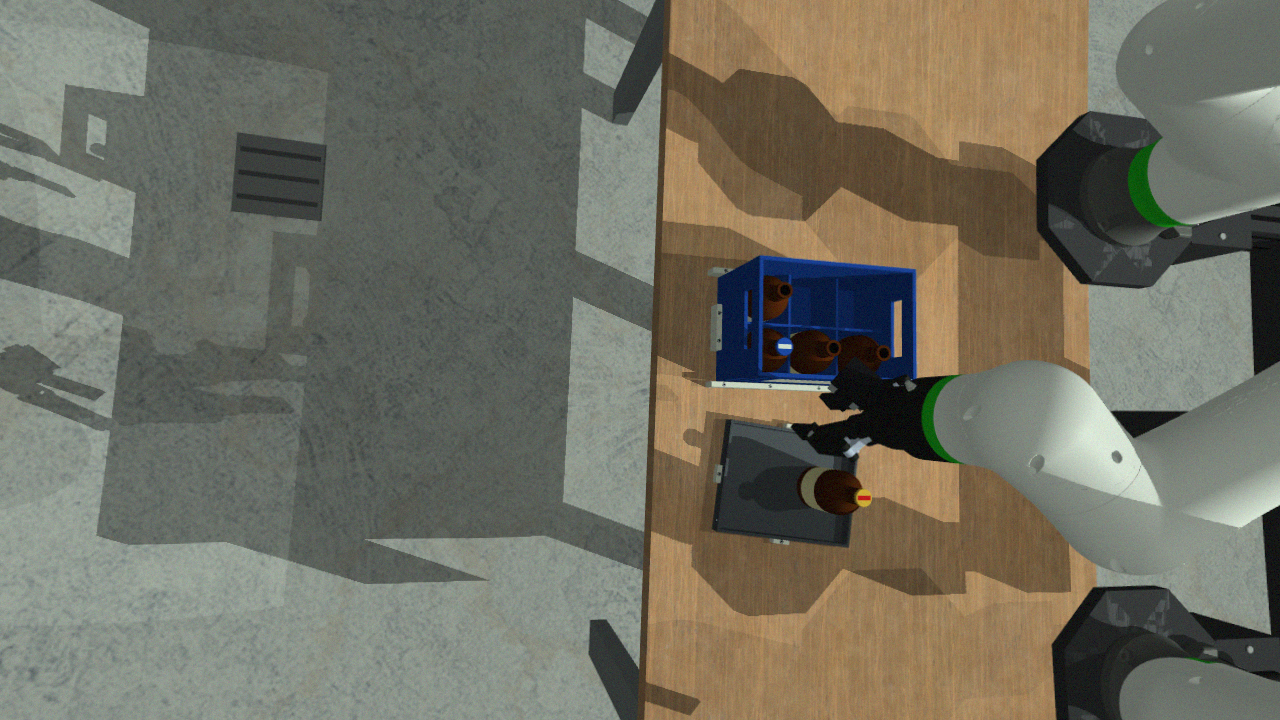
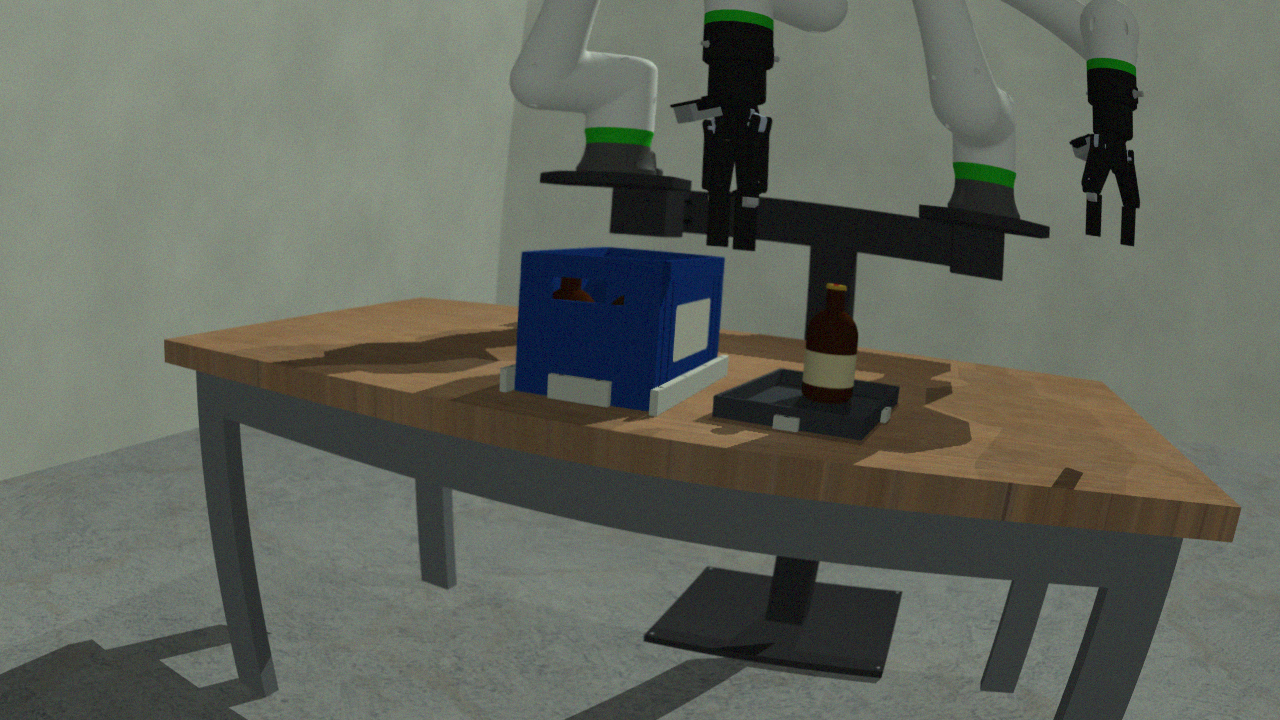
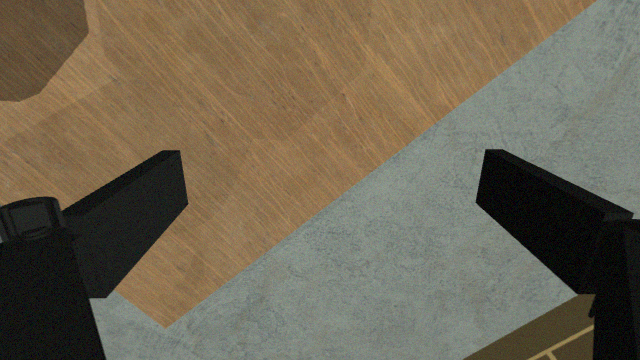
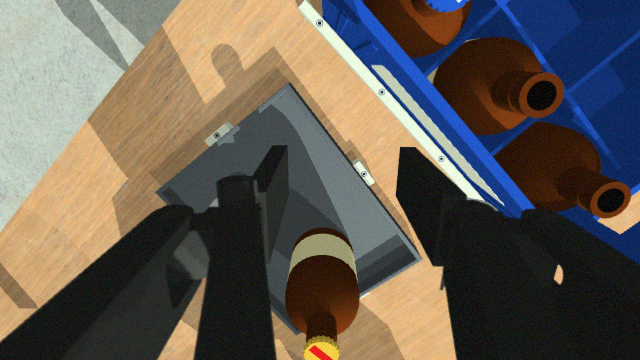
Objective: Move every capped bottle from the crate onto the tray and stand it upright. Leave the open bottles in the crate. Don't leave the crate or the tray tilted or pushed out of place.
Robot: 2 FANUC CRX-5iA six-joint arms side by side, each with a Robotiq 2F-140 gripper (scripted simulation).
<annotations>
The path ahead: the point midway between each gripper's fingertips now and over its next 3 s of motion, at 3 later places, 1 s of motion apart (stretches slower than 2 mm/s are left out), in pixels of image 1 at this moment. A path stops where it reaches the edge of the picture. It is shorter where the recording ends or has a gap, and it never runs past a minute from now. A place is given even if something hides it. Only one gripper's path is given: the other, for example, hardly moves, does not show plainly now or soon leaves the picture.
My right gripper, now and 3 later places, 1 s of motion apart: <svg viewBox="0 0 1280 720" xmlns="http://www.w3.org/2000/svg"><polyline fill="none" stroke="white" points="812,416 798,365 791,345 784,346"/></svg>
</annotations>
